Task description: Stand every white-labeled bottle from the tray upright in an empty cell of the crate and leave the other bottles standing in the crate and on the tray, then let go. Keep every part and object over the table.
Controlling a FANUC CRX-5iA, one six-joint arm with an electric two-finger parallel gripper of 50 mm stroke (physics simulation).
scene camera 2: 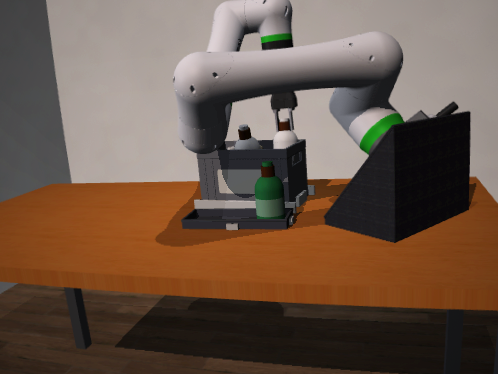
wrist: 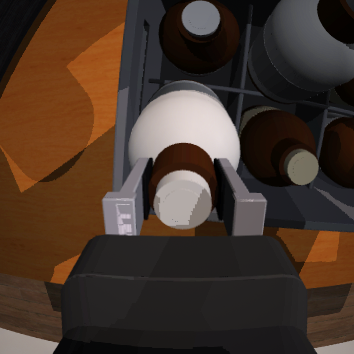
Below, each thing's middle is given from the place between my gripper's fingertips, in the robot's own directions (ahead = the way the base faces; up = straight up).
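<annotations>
Looking at the green bottle [scene camera 2: 269,191], I find my hand 60 mm short of it and 120 mm above it. My hand is also 240 mm to the right of the bottle.
</annotations>
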